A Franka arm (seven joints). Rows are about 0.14 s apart.
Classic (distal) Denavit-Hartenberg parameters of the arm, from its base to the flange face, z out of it. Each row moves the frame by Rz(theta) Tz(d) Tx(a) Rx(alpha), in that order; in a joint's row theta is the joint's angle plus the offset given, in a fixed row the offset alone. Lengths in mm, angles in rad.
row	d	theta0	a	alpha
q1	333	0	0	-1.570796
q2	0	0	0	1.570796
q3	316	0	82.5	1.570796
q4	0	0	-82.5	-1.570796
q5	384	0	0	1.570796
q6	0	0	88	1.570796
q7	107	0	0	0
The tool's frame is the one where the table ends.
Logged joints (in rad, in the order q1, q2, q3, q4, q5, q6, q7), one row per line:
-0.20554, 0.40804, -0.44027, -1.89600, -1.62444, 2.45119, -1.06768
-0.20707, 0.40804, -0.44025, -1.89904, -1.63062, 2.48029, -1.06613
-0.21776, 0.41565, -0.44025, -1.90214, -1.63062, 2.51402, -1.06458
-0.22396, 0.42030, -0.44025, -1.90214, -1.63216, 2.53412, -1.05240
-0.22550, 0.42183, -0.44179, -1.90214, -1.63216, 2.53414, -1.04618
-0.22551, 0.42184, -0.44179, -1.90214, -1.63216, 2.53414, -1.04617
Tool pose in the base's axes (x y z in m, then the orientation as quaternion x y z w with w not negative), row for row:
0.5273, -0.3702, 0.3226, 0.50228, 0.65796, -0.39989, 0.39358
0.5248, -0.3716, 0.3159, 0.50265, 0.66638, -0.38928, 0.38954
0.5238, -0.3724, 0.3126, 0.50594, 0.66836, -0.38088, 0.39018
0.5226, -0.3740, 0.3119, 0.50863, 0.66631, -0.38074, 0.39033
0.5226, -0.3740, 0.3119, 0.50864, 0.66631, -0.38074, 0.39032
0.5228, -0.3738, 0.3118, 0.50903, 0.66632, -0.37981, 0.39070
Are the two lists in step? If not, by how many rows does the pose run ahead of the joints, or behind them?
The pose runs 1 row ahead of the joints: the pose in row i belongs to the joints in row i + 1.
